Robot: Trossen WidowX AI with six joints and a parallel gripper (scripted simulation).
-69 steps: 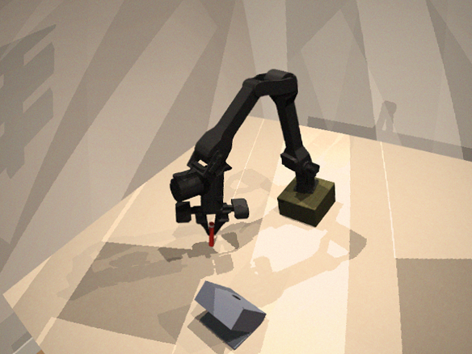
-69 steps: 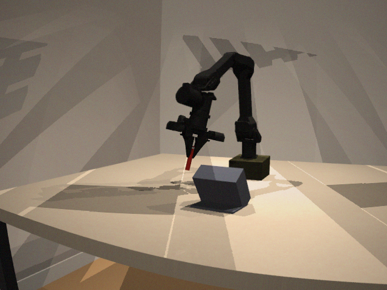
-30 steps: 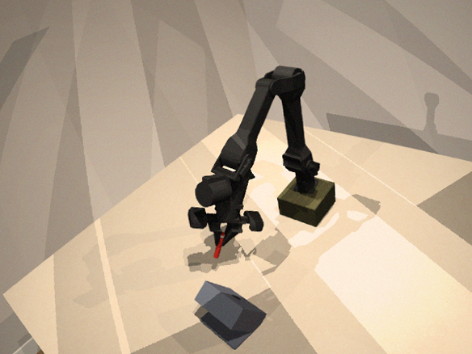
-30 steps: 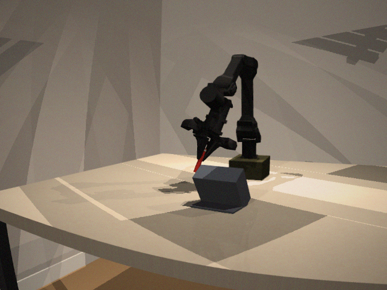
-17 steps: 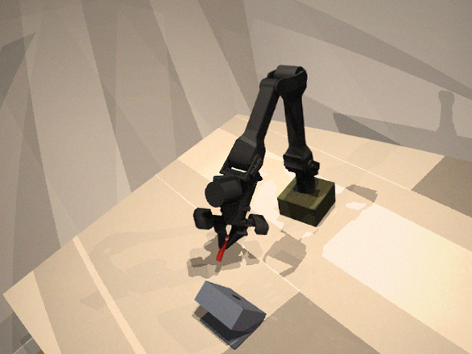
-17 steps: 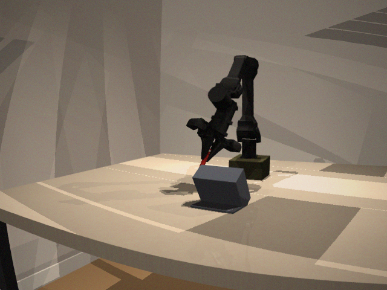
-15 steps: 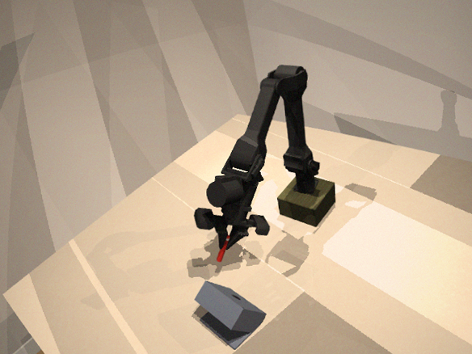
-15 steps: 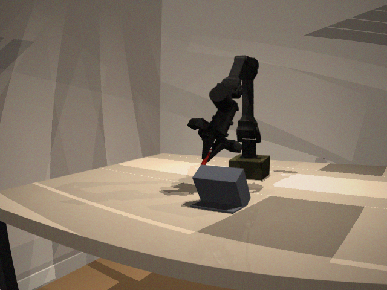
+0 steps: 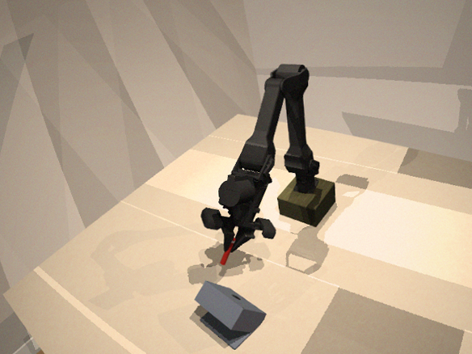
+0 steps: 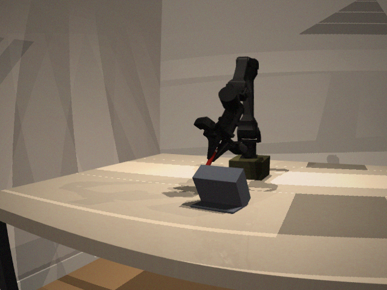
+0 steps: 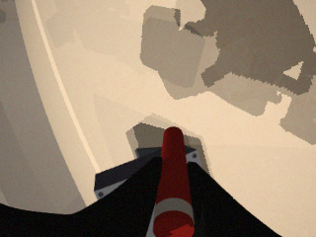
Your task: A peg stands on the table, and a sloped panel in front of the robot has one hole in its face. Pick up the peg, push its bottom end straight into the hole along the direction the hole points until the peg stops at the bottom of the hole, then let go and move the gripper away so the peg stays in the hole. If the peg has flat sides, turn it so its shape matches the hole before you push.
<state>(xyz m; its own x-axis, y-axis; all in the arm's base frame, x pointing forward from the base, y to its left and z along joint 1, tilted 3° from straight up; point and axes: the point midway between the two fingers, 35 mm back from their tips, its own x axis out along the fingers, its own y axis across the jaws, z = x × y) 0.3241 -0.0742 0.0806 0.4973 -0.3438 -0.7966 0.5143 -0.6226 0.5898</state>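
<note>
Now: gripper tip 120 mm short of the sloped panel, 60 mm to the right of it and 60 mm above it. Also, from my gripper tip: red peg (10 mm to the left, 10 mm behind, 10 mm above); flat foot plate (140 mm ahead, 110 mm below, 50 mm to the left).
</note>
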